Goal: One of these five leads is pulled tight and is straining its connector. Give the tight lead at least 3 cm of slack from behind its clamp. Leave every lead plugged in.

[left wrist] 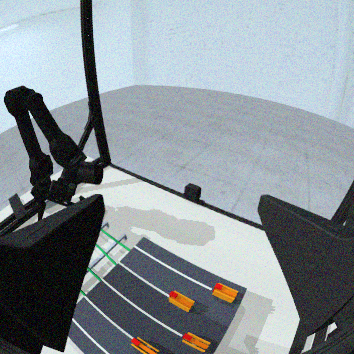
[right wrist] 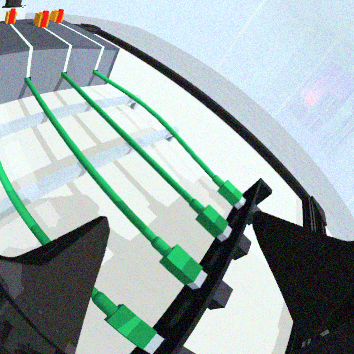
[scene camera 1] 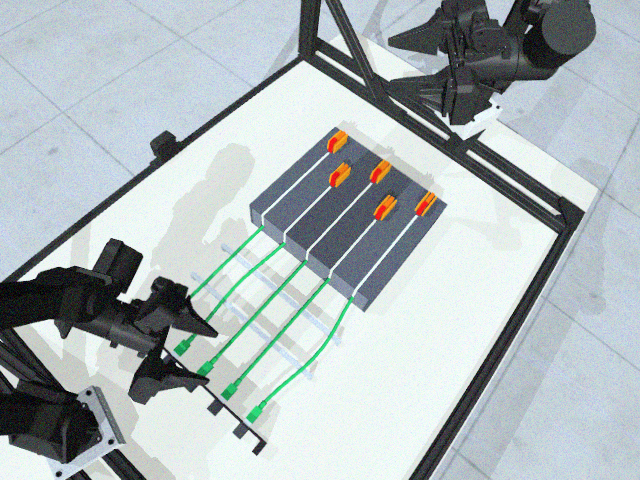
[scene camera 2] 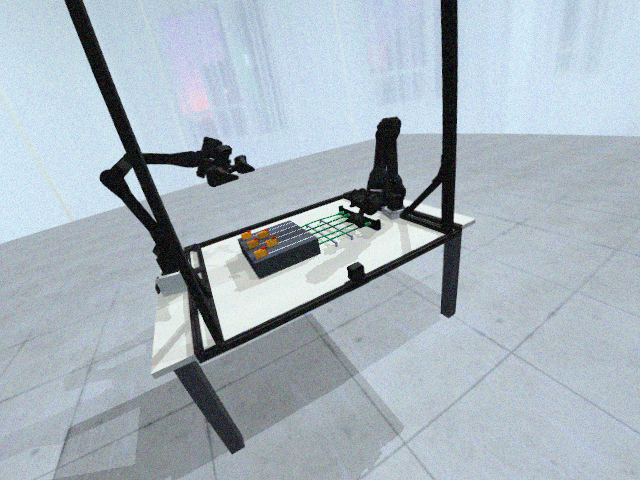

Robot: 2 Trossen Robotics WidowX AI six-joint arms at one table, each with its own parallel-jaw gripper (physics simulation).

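Where they show: left gripper, between the fingertips: (left wrist: 184,203) (scene camera 1: 388,62) (scene camera 2: 246,173); right gripper, between the fingertips: (right wrist: 182,222) (scene camera 1: 213,357) (scene camera 2: 347,213); left arm's base, origin of its link: (right wrist: 11,6) (scene camera 2: 172,269); right arm's base, origin of its link: (left wrist: 48,191) (scene camera 1: 74,432) (scene camera 2: 395,207).
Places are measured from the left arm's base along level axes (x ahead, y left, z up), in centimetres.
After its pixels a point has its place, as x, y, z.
Five green leads run from a dark block (scene camera 1: 330,217) @[44.0, 7.3, -1.1] (scene camera 2: 284,255) (left wrist: 165,280) @[43.2, 0.4, -1.0] to green plugs at a black strip (scene camera 1: 260,447) @[73.8, 32.5, -3.2] (right wrist: 175,312) @[77.7, 15.9, -5.8]. White lines join them to orange-red clamps on the block. In scene camera 1 the rightmost lead (scene camera 1: 316,356) @[59.2, 25.8, -5.0] (right wrist: 160,120) @[60.8, 25.7, -5.2] bows clearly; the fourth lead (scene camera 1: 284,335) @[61.8, 19.6, -5.0] (right wrist: 135,145) @[64.7, 20.1, -5.0] and the third lead (scene camera 1: 258,312) @[63.3, 14.4, -5.0] look nearly straight. The plugs in sight sit at the strip. My right gripper (scene camera 1: 211,358) @[73.1, 17.6, -2.4] (right wrist: 182,222) @[73.1, 17.6, -2.4] is open and empty, low over the strip, around the third plug's area. My left gripper (scene camera 1: 390,62) @[35.8, 3.2, 26.9] (scene camera 2: 245,174) @[35.8, 3.2, 26.9] (left wrist: 184,203) @[35.8, 3.2, 26.9] is open, raised beyond the block's clamp end.
Two pale bars (scene camera 1: 281,294) @[58.2, 13.6, -5.5] (scene camera 1: 253,325) @[65.1, 15.7, -5.5] cross beneath the leads between block and strip. A black frame with uprights borders the white table (scene camera 1: 454,330) @[35.2, 35.7, -7.6]. A small black box (scene camera 1: 165,146) @[62.0, -23.8, -3.1] (scene camera 2: 355,271) @[61.4, -26.6, -3.4] (left wrist: 192,192) @[60.8, -24.1, -3.6] is fixed on one long frame edge.
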